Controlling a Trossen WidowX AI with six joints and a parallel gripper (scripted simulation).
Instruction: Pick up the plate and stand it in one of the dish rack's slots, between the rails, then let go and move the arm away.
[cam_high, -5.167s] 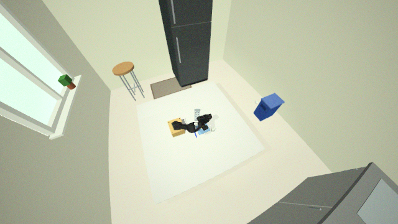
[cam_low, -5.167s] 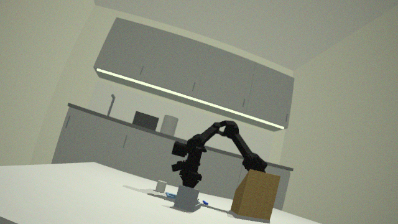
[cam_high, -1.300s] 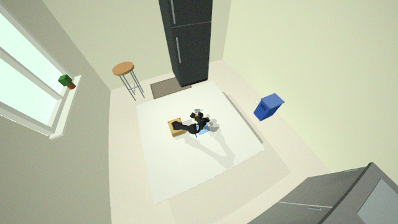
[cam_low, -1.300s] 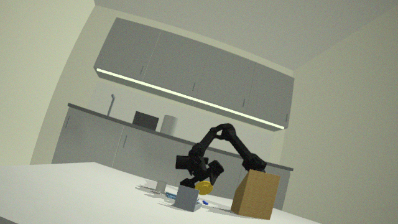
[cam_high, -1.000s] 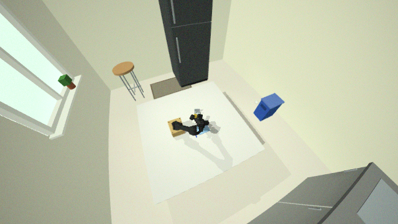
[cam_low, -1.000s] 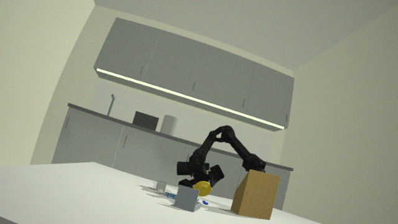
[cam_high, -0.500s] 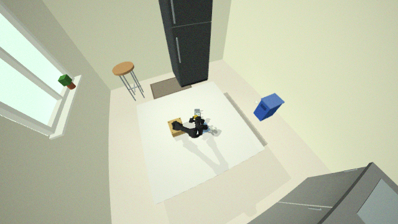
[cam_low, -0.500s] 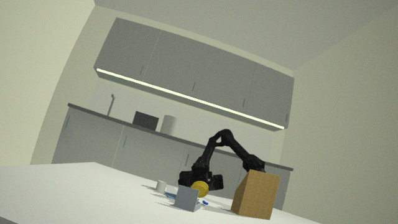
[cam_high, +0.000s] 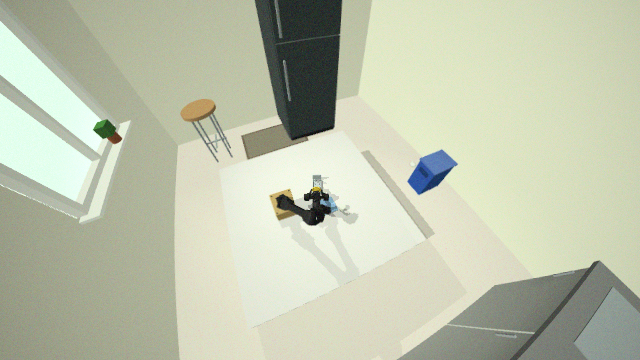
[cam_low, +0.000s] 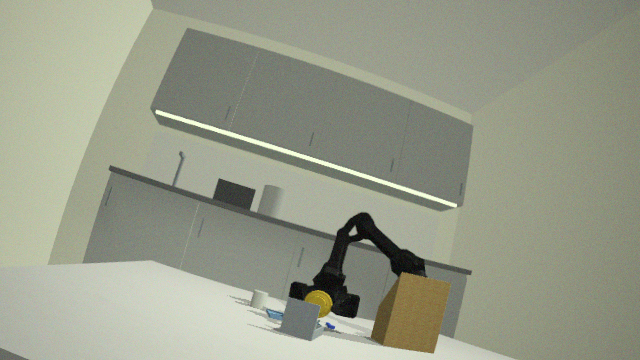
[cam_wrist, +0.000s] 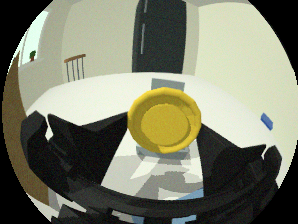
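My gripper tip is now 5 cm to the right of the grey dish rack, 5 cm above it and 4 cm short of it. Also, from my gripper tip: small white cup 23 cm to the right, 9 cm ahead, 4 cm below; yellow plate 1 cm to the right; blue utensil 16 cm to the right, 12 cm behind, 7 cm below.
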